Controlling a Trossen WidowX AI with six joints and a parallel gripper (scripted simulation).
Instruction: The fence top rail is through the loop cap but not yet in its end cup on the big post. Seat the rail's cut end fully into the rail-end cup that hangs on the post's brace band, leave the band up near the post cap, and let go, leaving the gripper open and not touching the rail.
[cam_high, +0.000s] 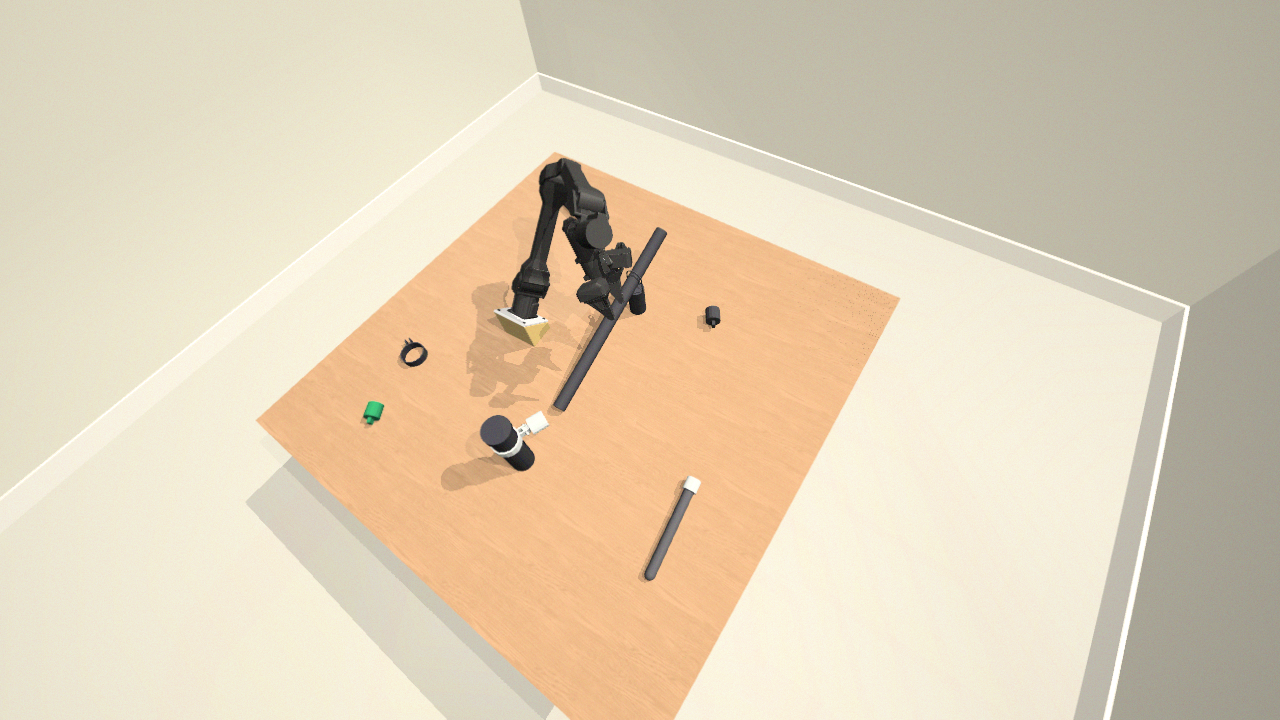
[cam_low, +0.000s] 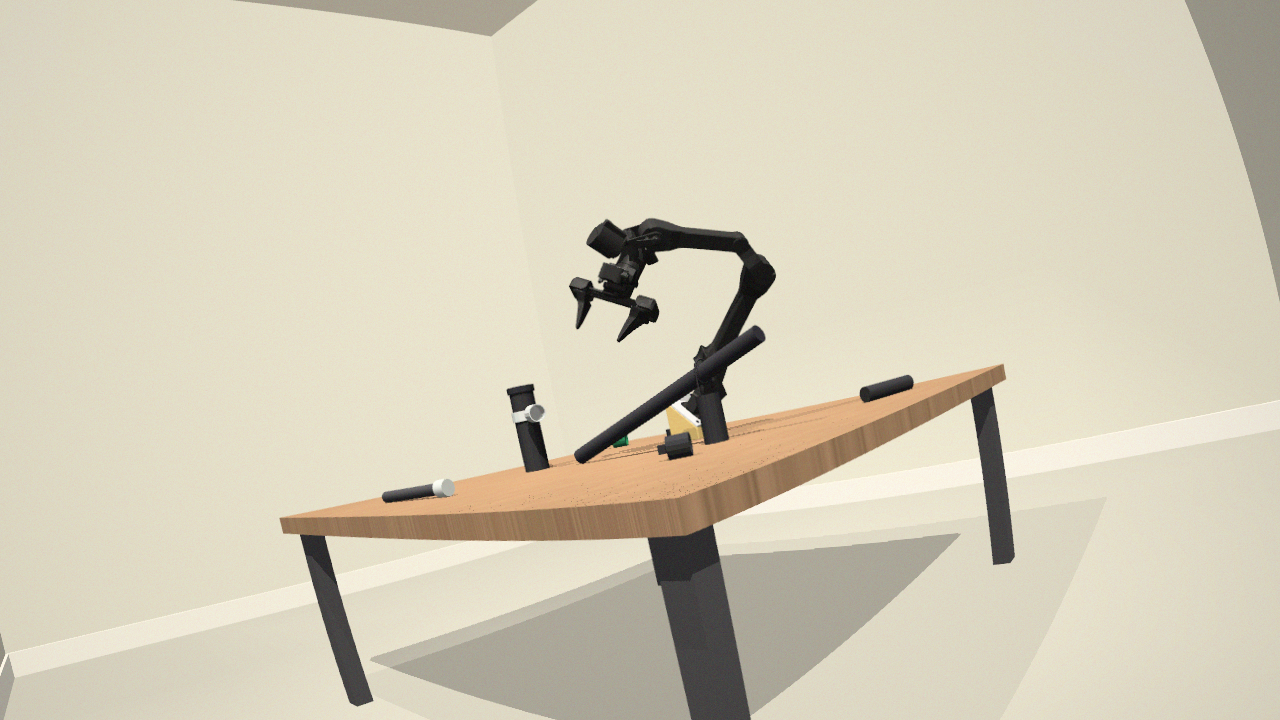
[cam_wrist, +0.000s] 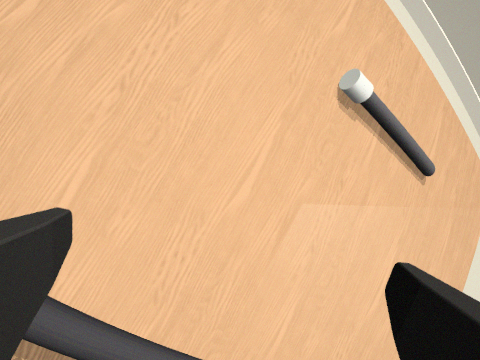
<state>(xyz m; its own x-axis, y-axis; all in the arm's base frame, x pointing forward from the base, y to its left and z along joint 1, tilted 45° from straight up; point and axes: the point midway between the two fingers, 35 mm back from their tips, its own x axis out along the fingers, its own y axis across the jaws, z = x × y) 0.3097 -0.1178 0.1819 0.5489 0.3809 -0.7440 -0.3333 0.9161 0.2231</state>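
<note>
The white rail-end cup lies 300 mm to the right of my gripper tip, 120 mm below it and 60 mm behind it. Round my gripper tip: loop cap (180 mm to the left, 150 mm below, 80 mm behind); then small black fitting (240 mm below, 230 mm to the left, 140 mm ahead); then short black cylinder (460 mm behind, 400 mm to the left, 240 mm below).
</note>
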